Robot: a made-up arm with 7 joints. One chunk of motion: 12 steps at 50 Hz.
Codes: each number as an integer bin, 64 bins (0 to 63) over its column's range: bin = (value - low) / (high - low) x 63, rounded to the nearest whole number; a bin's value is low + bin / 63 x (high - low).
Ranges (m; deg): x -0.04..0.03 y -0.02..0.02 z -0.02..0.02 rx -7..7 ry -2..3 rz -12..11
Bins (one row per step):
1: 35 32 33 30 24 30
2: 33 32 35 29 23 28
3: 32 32 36 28 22 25
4: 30 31 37 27 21 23
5: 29 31 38 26 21 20
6: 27 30 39 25 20 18
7: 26 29 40 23 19 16
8: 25 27 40 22 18 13
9: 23 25 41 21 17 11
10: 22 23 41 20 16 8
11: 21 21 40 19 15 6
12: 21 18 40 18 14 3
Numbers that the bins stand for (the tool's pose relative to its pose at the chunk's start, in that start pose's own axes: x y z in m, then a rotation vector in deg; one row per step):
1: -0.0011 0.0003 0.0010 -0.33 -0.10 -1.05
2: -0.0033 0.0003 0.0022 -0.56 -0.17 -1.78
3: -0.0044 0.0003 0.0029 -0.78 -0.25 -2.87
4: -0.0067 -0.0003 0.0035 -1.00 -0.33 -3.60
5: -0.0078 -0.0003 0.0041 -1.22 -0.33 -4.70
6: -0.0100 -0.0010 0.0048 -1.44 -0.41 -5.43
7: -0.0111 -0.0016 0.0054 -1.89 -0.49 -6.16
8: -0.0122 -0.0029 0.0054 -2.11 -0.57 -7.25
9: -0.0144 -0.0041 0.0060 -2.33 -0.65 -7.98
10: -0.0156 -0.0054 0.0060 -2.56 -0.73 -9.08
11: -0.0167 -0.0067 0.0054 -2.78 -0.81 -9.81
12: -0.0167 -0.0086 0.0054 -3.00 -0.89 -10.90

